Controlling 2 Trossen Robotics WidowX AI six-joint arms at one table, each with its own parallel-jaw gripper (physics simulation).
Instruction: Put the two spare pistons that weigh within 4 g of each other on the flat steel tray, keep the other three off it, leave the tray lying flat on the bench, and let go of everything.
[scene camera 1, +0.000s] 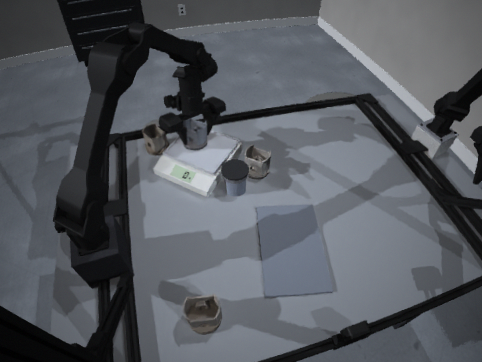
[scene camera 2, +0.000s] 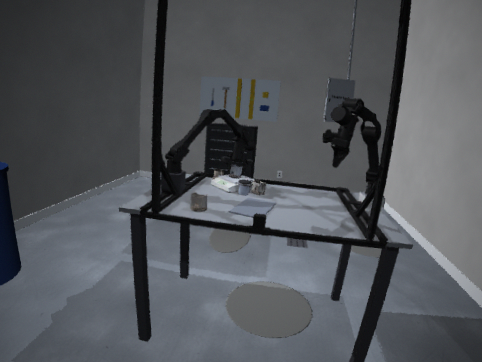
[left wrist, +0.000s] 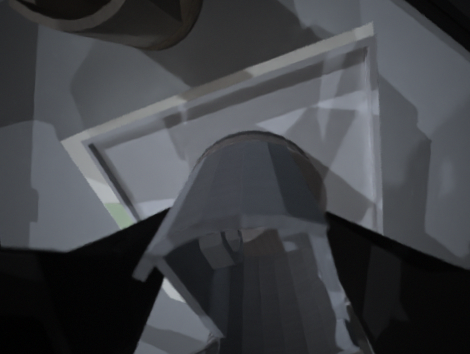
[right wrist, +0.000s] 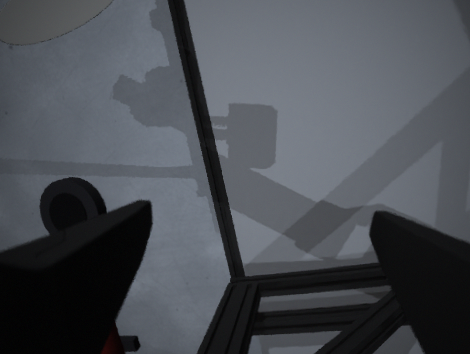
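Pixels of known places: left gripper, fingertip midpoint: (scene camera 1: 196, 139) (scene camera 2: 235, 175); right gripper, fingertip midpoint: (scene camera 2: 334, 167) (right wrist: 262, 218); left arm's base, link origin: (scene camera 1: 92, 239) (scene camera 2: 173, 172); right arm's base, link origin: (scene camera 1: 438, 129).
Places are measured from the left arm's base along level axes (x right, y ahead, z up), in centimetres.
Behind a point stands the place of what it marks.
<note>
My left gripper (scene camera 1: 195, 129) (scene camera 2: 237, 165) (left wrist: 251, 215) {x -27.1, y 29.7, z -4.8 cm} is shut on a grey piston (scene camera 1: 196, 137) {x -24.6, y 29.3, z -1.7 cm} (scene camera 2: 236, 171) {x -24.4, y 30.2, z -2.0 cm} (left wrist: 245, 185) {x -31.0, y 27.8, z -0.5 cm}, upright over the scale's pan; I cannot tell whether it touches the pan. A tan piston (scene camera 1: 156, 140) {x -31.8, y 18.7, z -5.3 cm} (scene camera 2: 218, 173) {x -31.8, y 18.8, z -5.8 cm} (left wrist: 150, 35) {x -32.9, y 21.2, z -7.7 cm} stands left of the scale. A grey piston with a dark top (scene camera 1: 235, 184) {x -8.7, y 34.9, z -6.5 cm} (scene camera 2: 244, 188) {x -8.5, y 36.1, z -7.5 cm} and a tan piston (scene camera 1: 259, 164) {x -12.5, y 43.2, z -5.7 cm} (scene camera 2: 258, 188) {x -12.4, y 43.6, z -7.8 cm} stand right of it. Another tan piston (scene camera 1: 202, 316) {x 20.3, y 17.1, z -6.9 cm} (scene camera 2: 199, 202) {x 22.1, y 18.2, z -7.2 cm} stands at the front left. The flat steel tray (scene camera 1: 320, 250) {x 14.4, y 47.7, z -10.6 cm} (scene camera 2: 252, 207) {x 12.1, y 41.1, z -10.6 cm} lies flat, bearing no piston. My right gripper (scene camera 2: 339, 159) {x 27.2, y 71.6, z 14.1 cm} (right wrist: 262, 218) {x 27.2, y 71.6, z 14.1 cm} is open and empty.
The white scale (scene camera 1: 200, 185) {x -13.2, y 26.6, z -8.4 cm} (scene camera 2: 224, 184) {x -15.9, y 24.6, z -8.2 cm} (left wrist: 85, 162) {x -23.6, y 18.1, z -8.1 cm} stands at the back left; its green display (scene camera 1: 183, 174) {x -18.2, y 23.2, z -7.9 cm} (left wrist: 119, 214) {x -20.1, y 21.2, z -8.1 cm} reads 0 in scene camera 1. A black frame (scene camera 1: 300, 106) {x -36.9, y 69.9, z -9.3 cm} (scene camera 2: 215, 223) {x 33.2, y 27.1, z -12.2 cm} (right wrist: 207, 150) runs around the bench.
</note>
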